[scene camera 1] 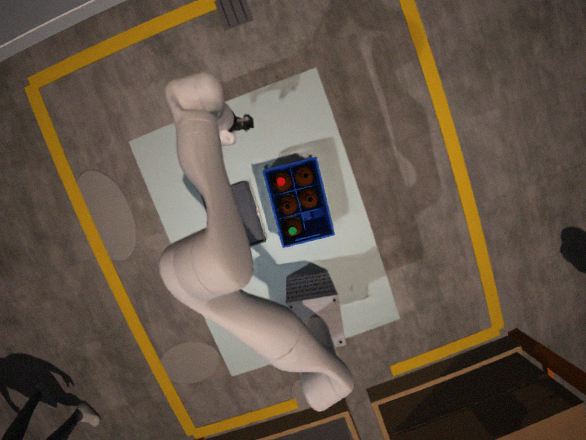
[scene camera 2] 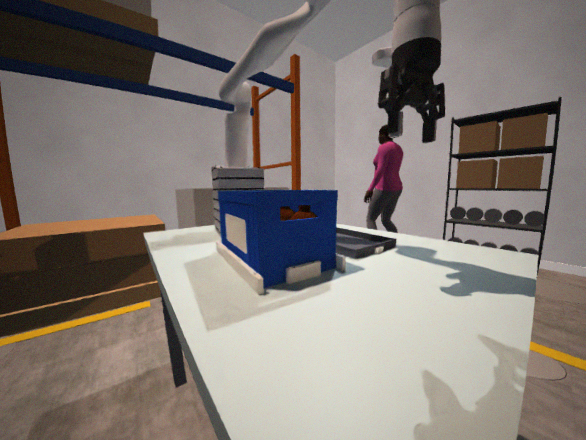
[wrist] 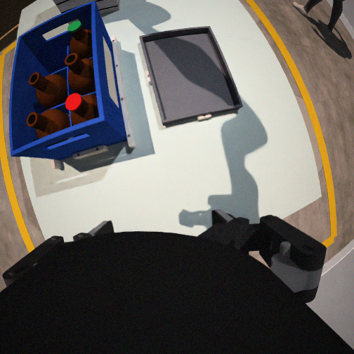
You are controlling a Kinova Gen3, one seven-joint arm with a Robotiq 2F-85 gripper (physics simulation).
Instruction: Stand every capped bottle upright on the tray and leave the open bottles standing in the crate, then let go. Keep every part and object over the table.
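Frame: origin at the arm's base, x left, y back, z up, level; metres.
Seen in the pictures: gripper, fingertip midpoint: (scene camera 2: 412, 139); arm's base, origin of the base link: (scene camera 1: 315, 330) (scene camera 2: 236, 167).
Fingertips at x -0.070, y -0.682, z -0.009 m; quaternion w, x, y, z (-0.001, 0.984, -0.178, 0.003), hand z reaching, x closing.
Observation:
Offsets run from my fingertips to a thing's top centre. "spot": to the spot under its first point.
The blue crate @(dx -0.078, dy +0.295, dz -0.087 m) (scene camera 1: 325, 196) (scene camera 2: 300, 250) (wrist: 109, 127) stands on the table and holds brown bottles upright. A red-capped bottle @(dx -0.058, dy +0.202, dz -0.099 m) (scene camera 1: 281, 182) (wrist: 73, 101) and a green-capped bottle @(dx -0.012, dy +0.371, dz -0.099 m) (scene camera 1: 293, 231) (wrist: 74, 26) stand at opposite ends of the row nearest the tray. Three open bottles @(dx -0.038, dy +0.287, dz -0.099 m) (scene camera 1: 287, 204) @(dx -0.118, dy +0.302, dz -0.099 m) (scene camera 1: 309, 199) @(dx -0.141, dy +0.223, dz -0.099 m) (scene camera 1: 305, 176) fill other compartments. The dark grey tray @(dx +0.182, dy +0.239, dz -0.237 m) (scene camera 1: 248, 210) (scene camera 2: 365, 253) (wrist: 185, 100) lies beside the crate with no bottle on it; the arm partly covers it in scene camera 1. My gripper (scene camera 1: 245, 122) (scene camera 2: 412, 132) (wrist: 162, 227) is open and empty, high above the table, beyond the tray's end.
Light blocks @(spot: dx -0.116, dy +0.152, dz -0.247 m) (scene camera 2: 304, 272) (wrist: 125, 100) lie against the crate's base. A grey ribbed block (scene camera 1: 311, 285) (scene camera 2: 237, 175) stands by the arm's base, near the crate. The table edge (scene camera 2: 185, 345) runs past the crate. A person (scene camera 2: 389, 170) and a shelf rack (scene camera 2: 500, 151) stand beyond the table.

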